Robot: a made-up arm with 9 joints. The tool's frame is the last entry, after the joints.
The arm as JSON. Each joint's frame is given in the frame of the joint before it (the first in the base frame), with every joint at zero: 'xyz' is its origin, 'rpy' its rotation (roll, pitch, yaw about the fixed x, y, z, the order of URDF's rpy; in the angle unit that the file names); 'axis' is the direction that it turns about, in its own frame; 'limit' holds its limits. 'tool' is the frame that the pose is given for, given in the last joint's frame.
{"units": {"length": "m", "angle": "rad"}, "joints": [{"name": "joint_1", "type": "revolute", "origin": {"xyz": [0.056, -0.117, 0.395], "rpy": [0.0, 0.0, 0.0]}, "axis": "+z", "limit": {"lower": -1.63, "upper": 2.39}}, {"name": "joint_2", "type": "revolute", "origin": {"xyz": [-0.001, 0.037, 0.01], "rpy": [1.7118, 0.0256, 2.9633]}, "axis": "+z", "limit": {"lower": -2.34, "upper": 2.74}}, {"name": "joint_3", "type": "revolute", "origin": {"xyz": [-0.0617, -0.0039, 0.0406], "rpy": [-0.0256, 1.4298, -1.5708]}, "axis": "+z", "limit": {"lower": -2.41, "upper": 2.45}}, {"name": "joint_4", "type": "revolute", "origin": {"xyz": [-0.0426, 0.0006, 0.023], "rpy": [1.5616, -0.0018, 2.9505]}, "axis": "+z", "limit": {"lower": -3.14, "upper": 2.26}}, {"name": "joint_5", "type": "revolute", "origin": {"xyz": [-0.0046, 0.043, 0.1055], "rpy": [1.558, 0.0, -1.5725]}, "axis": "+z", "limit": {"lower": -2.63, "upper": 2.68}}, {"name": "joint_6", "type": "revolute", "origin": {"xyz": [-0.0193, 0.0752, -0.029], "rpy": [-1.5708, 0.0, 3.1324]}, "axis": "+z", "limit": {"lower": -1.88, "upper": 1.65}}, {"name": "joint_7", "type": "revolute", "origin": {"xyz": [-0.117, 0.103, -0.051], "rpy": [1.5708, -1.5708, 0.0]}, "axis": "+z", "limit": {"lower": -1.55, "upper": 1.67}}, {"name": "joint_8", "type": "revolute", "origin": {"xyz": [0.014, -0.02, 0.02], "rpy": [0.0, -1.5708, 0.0]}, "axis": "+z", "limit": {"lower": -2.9, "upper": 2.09}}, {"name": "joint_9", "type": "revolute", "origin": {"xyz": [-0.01, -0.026, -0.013], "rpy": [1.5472, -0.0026, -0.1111]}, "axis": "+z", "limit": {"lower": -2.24, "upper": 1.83}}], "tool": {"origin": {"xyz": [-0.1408, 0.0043, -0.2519], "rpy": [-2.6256, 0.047, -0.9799]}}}
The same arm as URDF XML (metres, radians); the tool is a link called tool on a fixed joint. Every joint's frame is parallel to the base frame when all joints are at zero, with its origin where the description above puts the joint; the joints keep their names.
<robot name="arm">
  <joint name="tool_joint" type="fixed">
    <parent link="link9"/>
    <child link="tool"/>
    <origin xyz="0.002 0.112 0.266" rpy="0.595 0.0347 -0.5926"/>
  </joint>
  <joint name="joint_9" type="revolute">
    <parent link="link8"/>
    <child link="link9"/>
    <origin xyz="0.013 0.01 -0.026"/>
    <axis xyz="-0.023601 0.110906 -0.993551"/>
    <limit lower="-2.24" upper="1.83"/>
  </joint>
  <joint name="joint_8" type="revolute">
    <parent link="link7"/>
    <child link="link8"/>
    <origin xyz="0.014 -0.02 -0.02"/>
    <axis xyz="-1 0 0"/>
    <limit lower="-2.9" upper="2.09"/>
  </joint>
  <joint name="joint_7" type="revolute">
    <parent link="link6"/>
    <child link="link7"/>
    <origin xyz="-0.051 0.103 0.117"/>
    <axis xyz="0 -1 0"/>
    <limit lower="-1.55" upper="1.67"/>
  </joint>
  <joint name="joint_6" type="revolute">
    <parent link="link5"/>
    <child link="link6"/>
    <origin xyz="-0.075 0.029 -0.02"/>
    <axis xyz="1 0 0"/>
    <limit lower="-1.88" upper="1.65"/>
  </joint>
  <joint name="joint_5" type="revolute">
    <parent link="link4"/>
    <child link="link5"/>
    <origin xyz="-0.105 -0.006 -0.044"/>
    <axis xyz="0 -1 0"/>
    <limit lower="-2.63" upper="2.68"/>
  </joint>
  <joint name="joint_4" type="revolute">
    <parent link="link3"/>
    <child link="link4"/>
    <origin xyz="0.007 0.042 -0.023"/>
    <axis xyz="-0.999876 -0.0128 -0.0092"/>
    <limit lower="-3.14" upper="2.26"/>
  </joint>
  <joint name="joint_3" type="revolute">
    <parent link="link2"/>
    <child link="link3"/>
    <origin xyz="0.068 0.028 -0.008"/>
    <axis xyz="0 0 -1"/>
    <limit lower="-2.41" upper="2.45"/>
  </joint>
  <joint name="joint_2" type="revolute">
    <parent link="link1"/>
    <child link="link2"/>
    <origin xyz="-0.001 0.037 0.01"/>
    <axis xyz="0.179108 0.973744 -0.140506"/>
    <limit lower="-2.34" upper="2.74"/>
  </joint>
  <joint name="joint_1" type="revolute">
    <parent link="base"/>
    <child link="link1"/>
    <origin xyz="0.056 -0.117 0.395"/>
    <axis xyz="0 0 1"/>
    <limit lower="-1.63" upper="2.39"/>
  </joint>
  <link name="base"/>
  <link name="link1"/>
  <link name="link2"/>
  <link name="link3"/>
  <link name="link4"/>
  <link name="link5"/>
  <link name="link6"/>
  <link name="link7"/>
  <link name="link8"/>
  <link name="link9"/>
  <link name="tool"/>
</robot>

